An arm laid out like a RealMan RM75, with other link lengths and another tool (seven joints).
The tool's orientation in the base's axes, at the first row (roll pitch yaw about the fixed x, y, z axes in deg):
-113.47 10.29 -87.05
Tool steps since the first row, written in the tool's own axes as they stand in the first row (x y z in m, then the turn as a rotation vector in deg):
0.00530 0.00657 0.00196 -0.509 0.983 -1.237
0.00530 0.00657 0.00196 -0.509 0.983 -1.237
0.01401 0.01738 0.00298 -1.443 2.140 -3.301
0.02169 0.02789 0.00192 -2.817 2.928 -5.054
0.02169 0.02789 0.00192 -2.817 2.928 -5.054
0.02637 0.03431 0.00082 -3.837 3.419 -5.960
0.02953 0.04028 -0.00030 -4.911 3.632 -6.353
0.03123 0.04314 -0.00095 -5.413 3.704 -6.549
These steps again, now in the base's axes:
-0.00061 -0.00404 -0.00764 -1.554 0.495 -0.312
-0.00061 -0.00404 -0.00764 -1.554 0.495 -0.312
-0.00363 -0.01093 -0.01936 -3.954 1.334 -0.380
-0.00848 -0.01709 -0.02980 -5.943 2.589 -0.159
-0.00848 -0.01709 -0.02980 -5.943 2.589 -0.159
-0.01185 -0.02090 -0.03600 -7.021 3.555 -0.065
-0.01514 -0.02329 -0.04151 -7.520 4.594 0.089
-0.01681 -0.02462 -0.04414 -7.754 5.075 0.190

